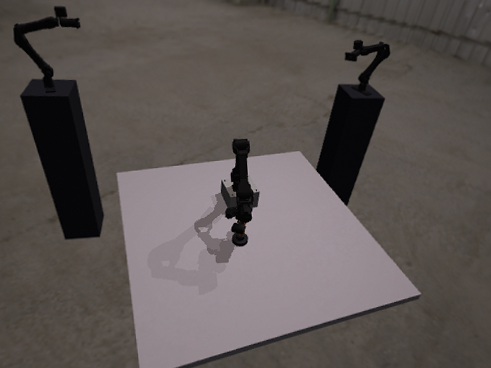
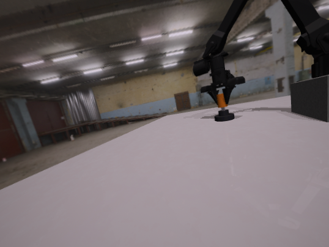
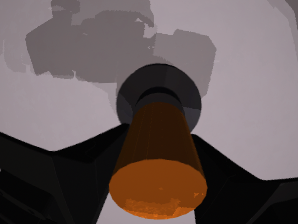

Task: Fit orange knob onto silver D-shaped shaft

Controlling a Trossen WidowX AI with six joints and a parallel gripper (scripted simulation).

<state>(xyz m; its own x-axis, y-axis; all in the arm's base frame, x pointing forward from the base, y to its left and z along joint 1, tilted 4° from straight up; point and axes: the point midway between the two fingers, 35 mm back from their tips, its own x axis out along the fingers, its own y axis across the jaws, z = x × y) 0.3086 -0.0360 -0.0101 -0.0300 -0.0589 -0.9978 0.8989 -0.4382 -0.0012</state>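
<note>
Right now the silver shaft is 40 mm below my gripper tip. From my gripper tip the other things lie so: orange knob (30 mm above).
</note>
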